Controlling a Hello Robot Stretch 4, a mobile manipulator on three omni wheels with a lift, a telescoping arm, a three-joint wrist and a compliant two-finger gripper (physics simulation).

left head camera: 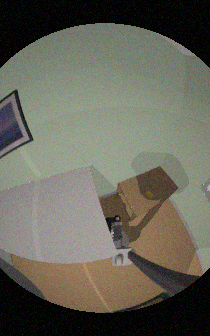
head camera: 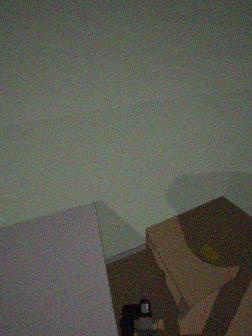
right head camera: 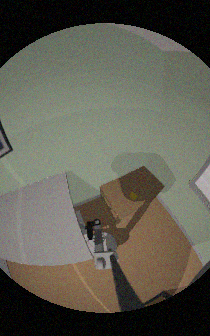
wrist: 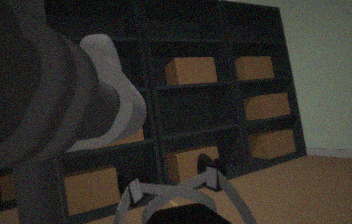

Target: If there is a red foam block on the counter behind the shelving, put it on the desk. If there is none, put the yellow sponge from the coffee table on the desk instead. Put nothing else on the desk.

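Places are measured from the robot's base along level axes (x ahead, y left, z up), in centimetres.
Where they show: gripper, fingertip midpoint: (right head camera: 91,251) (wrist: 172,171).
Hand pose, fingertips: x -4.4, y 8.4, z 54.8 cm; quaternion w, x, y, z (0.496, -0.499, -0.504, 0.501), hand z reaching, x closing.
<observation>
After its pixels a point has its place.
A small yellow block, likely the sponge (head camera: 209,253) {z 46.7, x 57.7, y -47.2 cm} (left head camera: 149,195) {z 46.3, x 56.4, y -47.2 cm} (right head camera: 133,196) {z 46.7, x 56.4, y -48.3 cm}, lies in shadow on a brown box-like table (head camera: 167,241) {z 42.2, x 70.1, y -21.2 cm} (left head camera: 129,192) {z 42.2, x 65.2, y -20.7 cm} (right head camera: 114,194) {z 42.2, x 65.5, y -24.6 cm} near the green wall. My gripper (wrist: 172,171) {z 54.8, x -4.4, y 8.4 cm} is open in the wrist view, with no object between its fingertips. The dark shelving (wrist: 156,115) {z 70.2, x -164.7, y 1.1 cm} stands beyond it. My wrist shows in the head views, low between a large pale surface and the brown table; the fingertips are hard to make out there. No red foam block shows in these views. I cannot tell which furniture is the desk.
The large pale flat surface (head camera: 50,280) {z 92.2, x 28.4, y 34.8 cm} (left head camera: 55,215) {z 92.2, x 19.1, y 45.5 cm} (right head camera: 40,220) {z 92.2, x 19.7, y 40.1 cm} fills the lower left, close beside my wrist. Brown boxes (wrist: 192,70) {z 109.8, x -181.7, y 42.1 cm} (wrist: 267,106) {z 63.8, x -213.2, y 127.0 cm} (wrist: 92,190) {z 19.2, x -145.4, y -55.6 cm} stand on the shelving. A framed picture (left head camera: 9,125) {z 151.3, x 55.1, y 80.3 cm} hangs on the wall. Wooden floor (left head camera: 165,240) {z -2.8, x -15.6, y -89.5 cm} lies right of my arm.
</observation>
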